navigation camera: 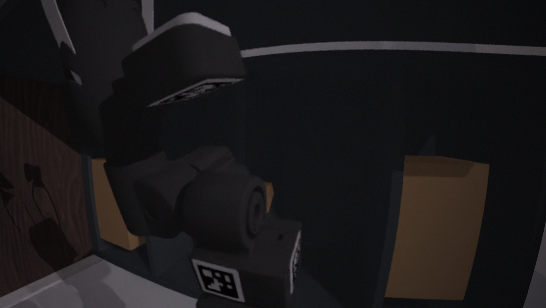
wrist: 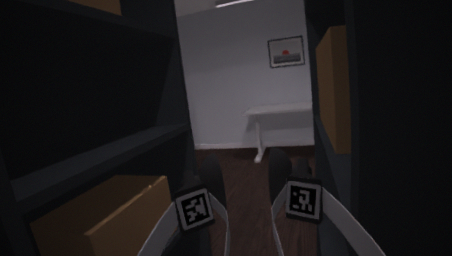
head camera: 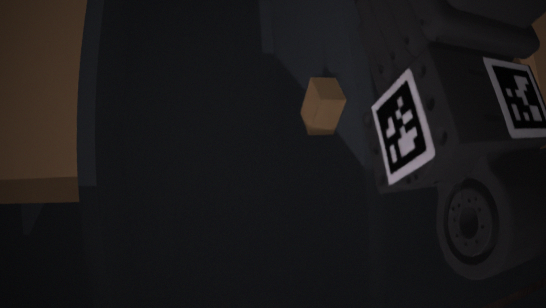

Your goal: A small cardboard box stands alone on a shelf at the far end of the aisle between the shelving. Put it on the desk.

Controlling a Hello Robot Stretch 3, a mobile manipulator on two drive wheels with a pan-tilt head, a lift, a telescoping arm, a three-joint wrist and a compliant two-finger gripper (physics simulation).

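Places are measured from the robot's base along level axes (x up, y back, z right), in centimetres.
Where they show: gripper, fingertip midpoint: (wrist: 245, 170).
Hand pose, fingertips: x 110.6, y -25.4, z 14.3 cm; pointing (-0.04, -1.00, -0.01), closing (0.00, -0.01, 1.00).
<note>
Things, the pixels of their top centre, and the offset from my fingertips. Level surfaces: height alone.
- small cardboard box, top centre: (head camera: 309, 106) (navigation camera: 269, 197) dz +52.1, dx -6.5, dy +57.5 cm
- white desk, surface height: dx -38.6 cm
- large box, top centre: (wrist: 105, 197) dz -54.6, dx -30.2, dy -62.6 cm
The small cardboard box (head camera: 324, 106) stands alone on a dark shelf in the head view, left of my wrist. A sliver of the box (navigation camera: 270, 196) shows behind the wrist in the navigation view. It does not show in the wrist view. My gripper (wrist: 245, 170) is open, its two fingertips apart with floor visible between them. It points along the aisle, away from the small box. The fingers do not show in the head view. A white desk (wrist: 281, 108) stands against the far wall, partly hidden by the right shelving.
Large cardboard boxes (head camera: 40, 100) (navigation camera: 440, 230) (wrist: 335, 90) stand in the shelving. Another large box (wrist: 125, 210) sits at the lower left of the wrist view. Dark shelf boards (wrist: 100, 155) flank the aisle. A framed picture (wrist: 286, 57) hangs on the far wall.
</note>
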